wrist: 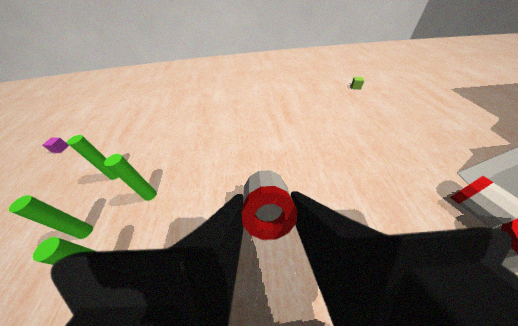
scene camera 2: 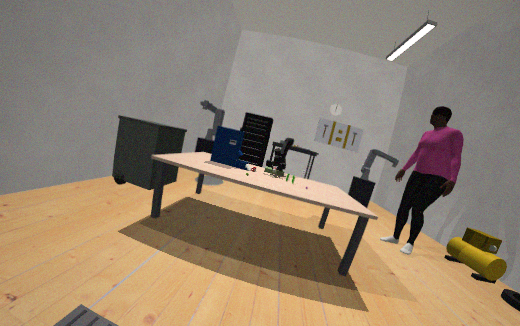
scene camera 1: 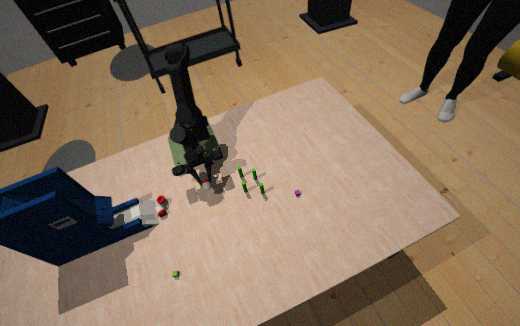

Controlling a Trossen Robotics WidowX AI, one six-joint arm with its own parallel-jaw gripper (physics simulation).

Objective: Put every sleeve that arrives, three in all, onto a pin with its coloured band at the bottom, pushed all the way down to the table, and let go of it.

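Note:
My gripper (scene camera 1: 206, 183) (wrist: 267, 199) is shut on a pale grey sleeve (wrist: 265, 179). Its red-banded end faces the wrist camera, with the open bore showing; the plain end points away. The sleeve is held above the table, left of the pins in scene camera 1. Four green pins (scene camera 1: 244, 187) (wrist: 131, 177) stand upright in a group, and no sleeve shows on them. Two more sleeves with red bands (scene camera 1: 161, 199) (scene camera 1: 162, 212) are at the end of the chute; parts of them show at the right edge of the wrist view (wrist: 472, 189).
A tall blue housing (scene camera 1: 30, 225) (scene camera 2: 227, 145) stands at the left with its pale chute (scene camera 1: 149, 212). A small green cube (scene camera 1: 175, 274) (wrist: 357, 83) and a magenta cube (scene camera 1: 297, 192) (wrist: 56, 145) lie on the table (scene camera 1: 350, 165). A person (scene camera 2: 440, 155) stands beyond the table.

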